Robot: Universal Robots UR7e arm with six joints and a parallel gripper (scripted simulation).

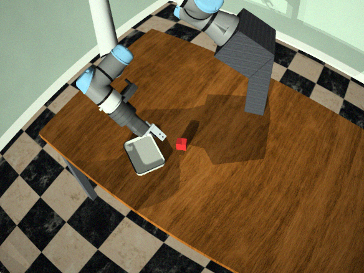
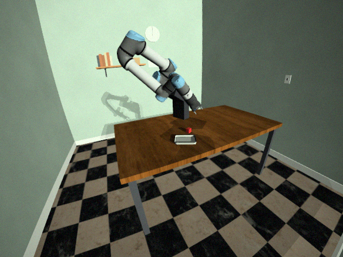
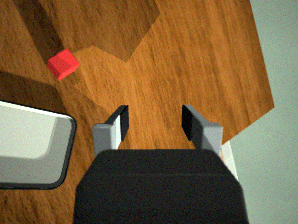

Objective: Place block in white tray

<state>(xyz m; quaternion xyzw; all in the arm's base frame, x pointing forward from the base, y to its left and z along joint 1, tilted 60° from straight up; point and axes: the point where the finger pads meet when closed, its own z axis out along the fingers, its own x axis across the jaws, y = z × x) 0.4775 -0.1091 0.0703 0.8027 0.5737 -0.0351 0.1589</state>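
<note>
Right now the red block is 12 cm behind my hand, 3 cm to the left of it and 22 cm below it. Round my hand: white tray (3 cm behind, 10 cm to the right, 23 cm below).
</note>
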